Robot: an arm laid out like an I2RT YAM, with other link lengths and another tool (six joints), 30 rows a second.
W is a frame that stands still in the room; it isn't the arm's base.
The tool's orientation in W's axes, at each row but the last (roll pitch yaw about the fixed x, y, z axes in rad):
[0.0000, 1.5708, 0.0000]
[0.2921, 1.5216, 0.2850]
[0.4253, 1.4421, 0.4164]
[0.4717, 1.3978, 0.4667]
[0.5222, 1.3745, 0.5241]
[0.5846, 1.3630, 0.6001]
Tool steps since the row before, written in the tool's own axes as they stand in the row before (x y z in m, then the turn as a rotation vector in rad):
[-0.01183, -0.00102, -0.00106, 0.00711, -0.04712, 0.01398]
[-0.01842, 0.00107, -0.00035, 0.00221, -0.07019, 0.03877]
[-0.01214, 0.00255, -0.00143, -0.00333, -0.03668, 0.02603]
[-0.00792, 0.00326, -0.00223, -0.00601, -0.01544, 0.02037]
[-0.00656, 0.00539, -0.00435, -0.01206, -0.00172, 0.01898]
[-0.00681, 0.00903, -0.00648, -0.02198, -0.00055, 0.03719]
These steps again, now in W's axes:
[-0.00106, -0.00102, 0.01183, 0.01398, -0.04712, -0.00711]
[-0.00121, 0.00082, 0.01840, 0.03836, -0.07044, -0.00138]
[-0.00283, 0.00193, 0.01201, 0.02525, -0.03711, 0.00440]
[-0.00342, 0.00266, 0.00771, 0.01922, -0.01608, 0.00784]
[-0.00545, 0.00475, 0.00622, 0.01669, -0.00301, 0.01487]
[-0.00777, 0.00814, 0.00658, 0.03291, -0.00291, 0.02784]

